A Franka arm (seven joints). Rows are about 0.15 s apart.
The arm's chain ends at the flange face. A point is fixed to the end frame.
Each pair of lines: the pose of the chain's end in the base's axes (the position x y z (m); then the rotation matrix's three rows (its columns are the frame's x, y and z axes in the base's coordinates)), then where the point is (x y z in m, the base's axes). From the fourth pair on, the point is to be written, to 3 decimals.
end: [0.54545, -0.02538, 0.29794], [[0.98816, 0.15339, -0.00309], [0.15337, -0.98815, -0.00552], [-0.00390, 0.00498, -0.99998]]
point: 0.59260 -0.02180 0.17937
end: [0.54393, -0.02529, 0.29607], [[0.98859, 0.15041, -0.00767], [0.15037, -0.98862, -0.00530], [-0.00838, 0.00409, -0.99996]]
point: 0.59055 -0.02182 0.17729
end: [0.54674, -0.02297, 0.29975], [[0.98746, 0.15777, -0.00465], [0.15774, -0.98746, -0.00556], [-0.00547, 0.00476, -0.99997]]
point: 0.59368 -0.01918 0.18111
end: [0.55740, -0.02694, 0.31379], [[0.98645, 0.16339, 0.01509], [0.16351, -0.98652, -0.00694], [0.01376, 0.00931, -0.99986]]
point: 0.607 -0.023 0.196
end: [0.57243, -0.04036, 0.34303], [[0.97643, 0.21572, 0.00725], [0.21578, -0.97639, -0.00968], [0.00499, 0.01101, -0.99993]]
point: 0.620 -0.034 0.225
